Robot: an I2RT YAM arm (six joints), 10 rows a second.
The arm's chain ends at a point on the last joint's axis. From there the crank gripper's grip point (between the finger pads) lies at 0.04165 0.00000 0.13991 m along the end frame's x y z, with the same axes.
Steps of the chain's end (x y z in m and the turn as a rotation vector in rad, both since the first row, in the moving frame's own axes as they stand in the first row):
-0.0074, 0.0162, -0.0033, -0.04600, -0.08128, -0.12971
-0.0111, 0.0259, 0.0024, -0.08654, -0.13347, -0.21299
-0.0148, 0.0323, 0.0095, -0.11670, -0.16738, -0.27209
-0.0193, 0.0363, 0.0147, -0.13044, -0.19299, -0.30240
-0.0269, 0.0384, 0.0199, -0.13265, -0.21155, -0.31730
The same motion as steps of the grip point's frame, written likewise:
-0.0188, 0.0180, -0.0004, -0.04600, -0.08128, -0.12971
-0.0296, 0.0313, 0.0065, -0.08654, -0.13347, -0.21299
-0.0377, 0.0408, 0.0141, -0.11670, -0.16738, -0.27209
-0.0456, 0.0464, 0.0196, -0.13044, -0.19299, -0.30240
-0.0558, 0.0488, 0.0250, -0.13265, -0.21155, -0.31730

